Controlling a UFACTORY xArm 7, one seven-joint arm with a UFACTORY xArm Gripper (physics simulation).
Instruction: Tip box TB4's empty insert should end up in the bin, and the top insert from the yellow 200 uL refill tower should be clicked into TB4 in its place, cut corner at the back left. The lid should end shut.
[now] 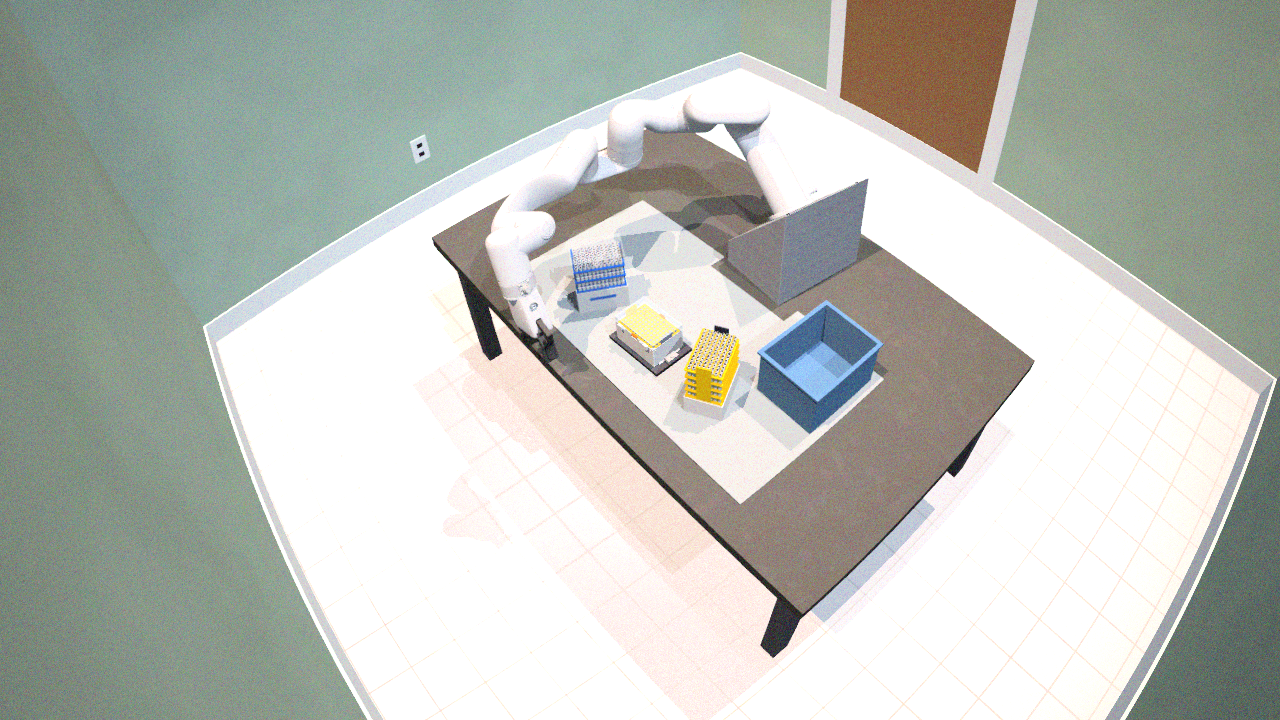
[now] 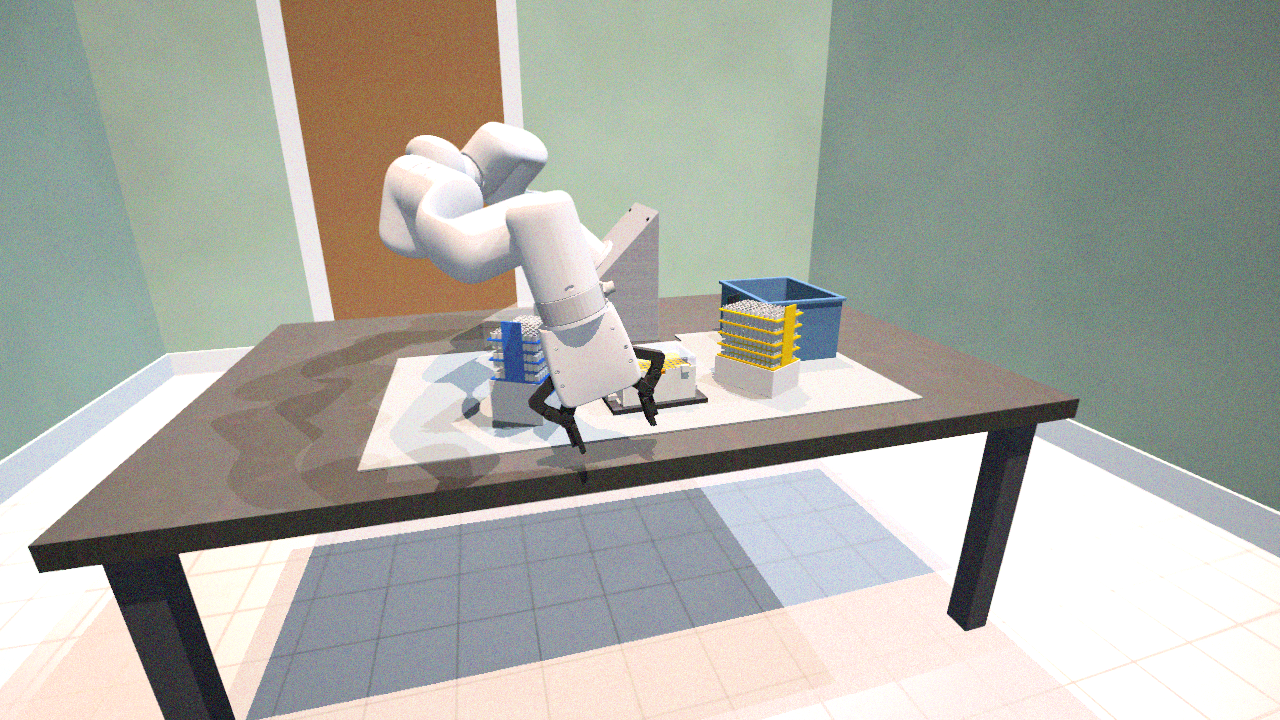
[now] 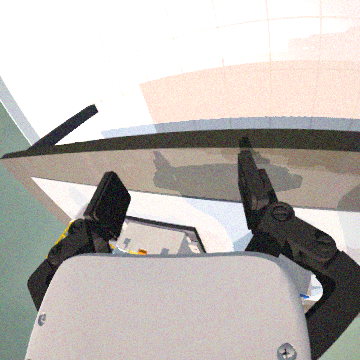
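Note:
Tip box TB4 point(image 1: 648, 334) point(image 2: 668, 385) point(image 3: 155, 239) has pale walls and a yellow insert showing through a clear lid that looks shut. It stands upright on a black base. The insert's wells and cut corner cannot be made out. The yellow refill tower point(image 1: 713, 358) point(image 2: 757, 338) stands beside it, with several stacked inserts on a white base. The blue bin point(image 1: 785, 384) point(image 2: 819, 329) stands beyond the tower; its visible inside looks empty. My gripper point(image 1: 544, 343) point(image 2: 616, 435) point(image 3: 176, 176) is open and empty, tilted, near the table's front edge, apart from the box.
A blue refill tower point(image 1: 598, 277) point(image 2: 512, 353) stands on the other side of the box, close to my arm. A pale mat point(image 1: 740, 470) point(image 2: 393, 434) lies under the towers and box. A grey angled stand point(image 1: 823, 243) point(image 2: 642, 273) rises behind, at the arm's base.

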